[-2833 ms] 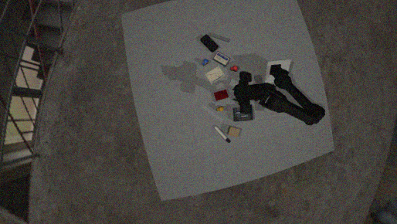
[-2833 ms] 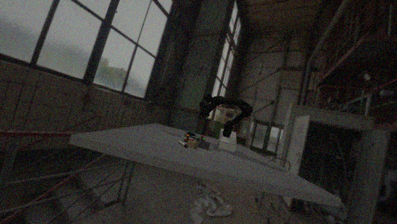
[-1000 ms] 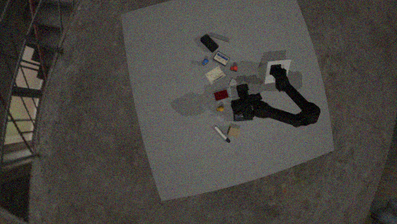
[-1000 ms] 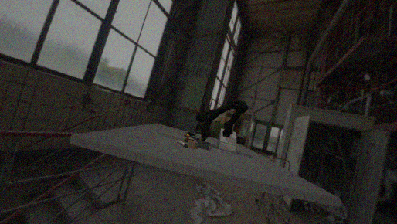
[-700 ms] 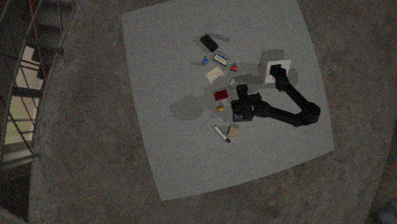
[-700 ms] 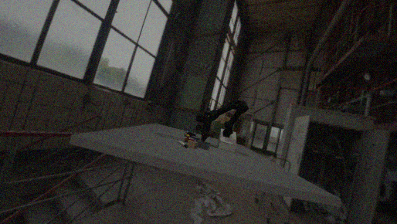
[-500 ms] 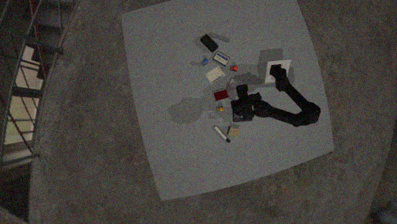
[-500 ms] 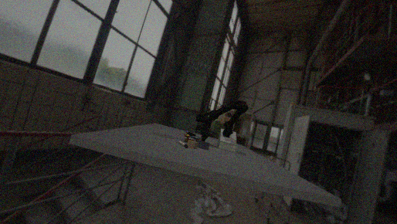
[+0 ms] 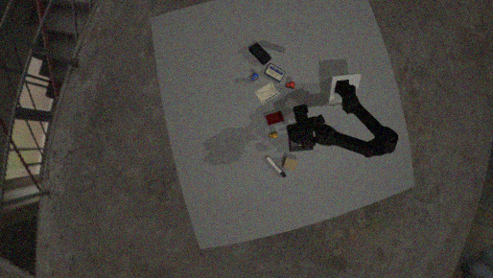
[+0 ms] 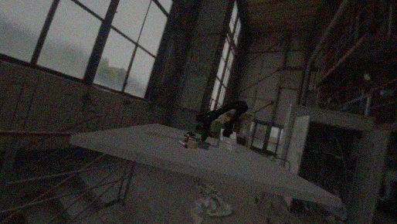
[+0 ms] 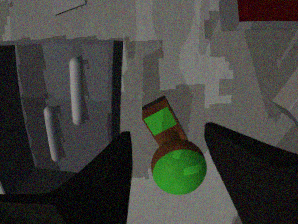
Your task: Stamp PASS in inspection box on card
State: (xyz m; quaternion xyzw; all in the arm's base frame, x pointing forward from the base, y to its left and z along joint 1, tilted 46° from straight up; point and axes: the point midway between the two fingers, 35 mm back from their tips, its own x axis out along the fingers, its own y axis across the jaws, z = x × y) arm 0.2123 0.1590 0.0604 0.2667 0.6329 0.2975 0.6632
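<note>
Now: gripper tip 10 mm past the green-knobbed stamp and 10 mm above it. Round my gripper tip: dark tray: 70 mm to the left, 20 mm below; then red ink pad: 110 mm ahead, 60 mm to the right, 30 mm below; then yellow-knobbed stamp: 130 mm ahead, 10 mm to the left, 10 mm below.
</note>
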